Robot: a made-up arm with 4 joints.
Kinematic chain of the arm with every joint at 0, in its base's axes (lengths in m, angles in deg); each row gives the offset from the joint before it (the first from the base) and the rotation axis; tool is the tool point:
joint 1: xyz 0 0 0.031 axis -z
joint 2: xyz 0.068 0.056 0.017 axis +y
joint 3: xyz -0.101 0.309 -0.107 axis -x
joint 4: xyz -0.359 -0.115 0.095 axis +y
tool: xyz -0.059 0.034 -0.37
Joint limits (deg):
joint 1: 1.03..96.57
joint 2: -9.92..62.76
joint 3: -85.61..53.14
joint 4: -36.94..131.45
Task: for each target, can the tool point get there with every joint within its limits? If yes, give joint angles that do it. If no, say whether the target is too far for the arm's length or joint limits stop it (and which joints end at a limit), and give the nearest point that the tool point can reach.
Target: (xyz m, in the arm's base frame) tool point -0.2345 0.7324 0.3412
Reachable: yes | joints 50.15 23.64 5.08 74.92
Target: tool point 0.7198 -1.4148 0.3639
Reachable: no: too far | nearest point 0.5016 -0.0378 0.7881 | short by 1.457 m
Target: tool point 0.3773 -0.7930 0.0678
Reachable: no: joint limits stop it (at a limit: joint 1, joint 2, joint 3, joint 4) | nearest point 0.6107 0.1079 -0.2038 | short by 0.969 m
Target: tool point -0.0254 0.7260 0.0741
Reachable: yes | joints 56.47 35.84 -20.25 8.39
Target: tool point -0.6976 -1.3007 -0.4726
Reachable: no: too far | nearest point -0.5929 -0.0136 -0.2283 | short by 1.314 m
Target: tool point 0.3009 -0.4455 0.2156
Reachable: no: joint limits stop it (at a limit: joint 1, joint 2, joint 3, joint 4) | nearest point 0.1524 0.2098 0.2170 | short by 0.672 m
